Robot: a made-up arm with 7 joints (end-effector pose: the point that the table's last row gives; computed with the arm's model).
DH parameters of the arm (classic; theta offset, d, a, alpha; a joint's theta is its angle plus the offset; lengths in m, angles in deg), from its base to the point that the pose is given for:
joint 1: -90 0.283 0.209 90
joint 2: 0 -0.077 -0.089 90
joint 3: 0 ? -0.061 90
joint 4: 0 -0.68 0.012 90
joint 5: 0 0.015 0.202 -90
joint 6: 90 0.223 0.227 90
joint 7: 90 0.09 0.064 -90
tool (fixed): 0 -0.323 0 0
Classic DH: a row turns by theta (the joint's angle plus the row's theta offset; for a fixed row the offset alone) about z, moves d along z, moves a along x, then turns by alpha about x.
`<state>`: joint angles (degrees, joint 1 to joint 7).
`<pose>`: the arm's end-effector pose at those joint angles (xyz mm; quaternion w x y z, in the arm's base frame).
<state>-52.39 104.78 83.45 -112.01 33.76 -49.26 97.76</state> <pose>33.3 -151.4 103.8 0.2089 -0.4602 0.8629 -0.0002</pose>
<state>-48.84 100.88 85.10 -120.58 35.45 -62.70 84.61</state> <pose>85.1 -137.6 159.7 0.1568 -0.3150 0.9343 -0.0567</pose>
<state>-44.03 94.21 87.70 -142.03 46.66 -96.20 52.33</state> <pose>87.0 -266.9 266.9 0.0416 0.0936 0.9946 0.0160</pose>
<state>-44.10 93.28 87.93 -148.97 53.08 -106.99 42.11</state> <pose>0.9 -332.8 267.1 0.0272 0.2093 0.9730 0.0935</pose>
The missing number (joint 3, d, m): -0.179
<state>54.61 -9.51 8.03 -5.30 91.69 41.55 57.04</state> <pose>-723.1 -96.8 231.5 0.4370 0.5591 0.1362 0.6912</pose>
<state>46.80 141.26 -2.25 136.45 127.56 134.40 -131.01</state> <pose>-190.3 -497.1 58.9 0.8301 0.2999 -0.4293 -0.1913</pose>
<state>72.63 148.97 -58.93 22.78 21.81 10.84 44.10</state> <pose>308.2 -268.4 426.4 0.3550 -0.7070 0.0063 0.6116</pose>
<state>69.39 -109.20 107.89 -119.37 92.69 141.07 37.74</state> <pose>294.0 355.6 1219.1 0.1093 -0.3361 0.8491 -0.3926</pose>
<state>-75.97 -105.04 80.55 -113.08 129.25 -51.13 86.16</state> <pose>-61.4 259.7 1124.7 0.3713 0.5186 -0.7606 0.1216</pose>
